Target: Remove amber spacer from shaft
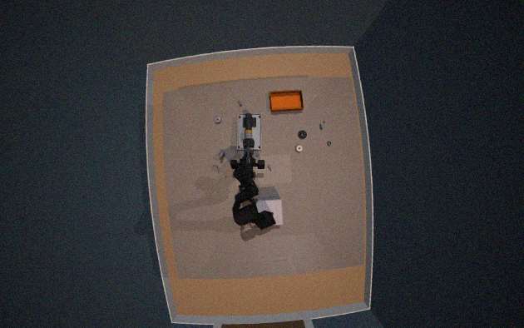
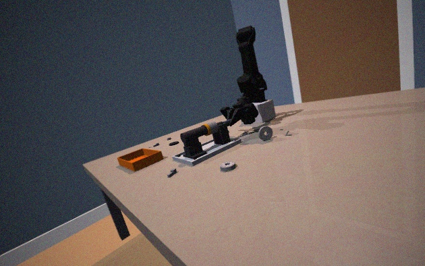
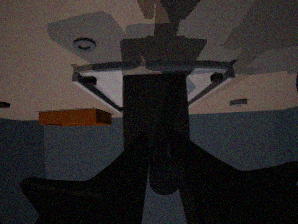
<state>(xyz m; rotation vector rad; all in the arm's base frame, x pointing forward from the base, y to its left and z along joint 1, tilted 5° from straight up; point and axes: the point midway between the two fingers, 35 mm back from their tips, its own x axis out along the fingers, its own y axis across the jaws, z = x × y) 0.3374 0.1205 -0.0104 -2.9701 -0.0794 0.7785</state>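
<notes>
Right now the grey spacer is 9 cm ahead of my gripper tip and 2 cm above it. The rest, counted from my gripper tip: amber spacer (11 cm ahead, 2 cm above); orange tray (33 cm ahead, 22 cm to the right, 5 cm below).
</notes>
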